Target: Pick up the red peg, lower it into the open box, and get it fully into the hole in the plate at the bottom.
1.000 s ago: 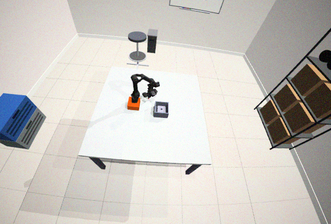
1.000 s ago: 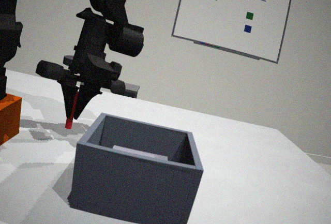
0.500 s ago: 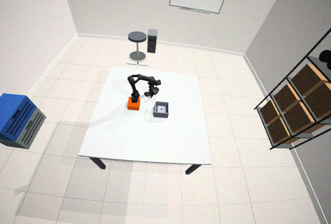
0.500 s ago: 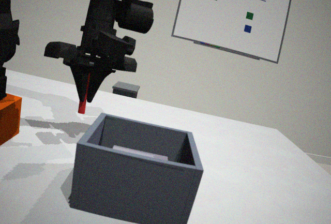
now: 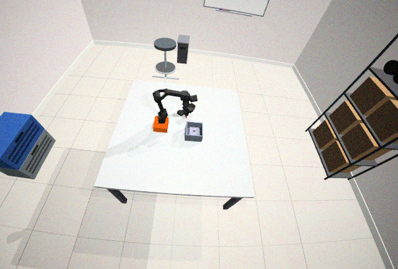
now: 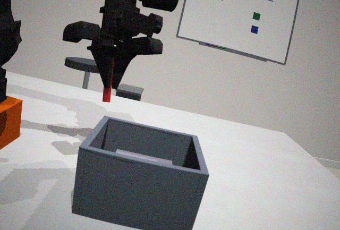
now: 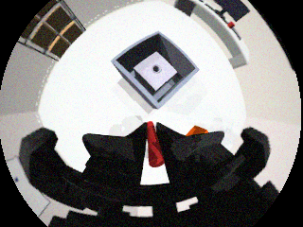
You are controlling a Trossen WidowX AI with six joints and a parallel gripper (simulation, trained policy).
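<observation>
The light plate lies 80 mm ahead of my gripper tip, 110 mm to the right of it and 90 mm below it. Also, from my gripper tip: grey box 80 mm ahead, 110 mm to the right, 110 mm below; then red peg 10 mm behind, 10 mm to the left, 10 mm above.
</observation>
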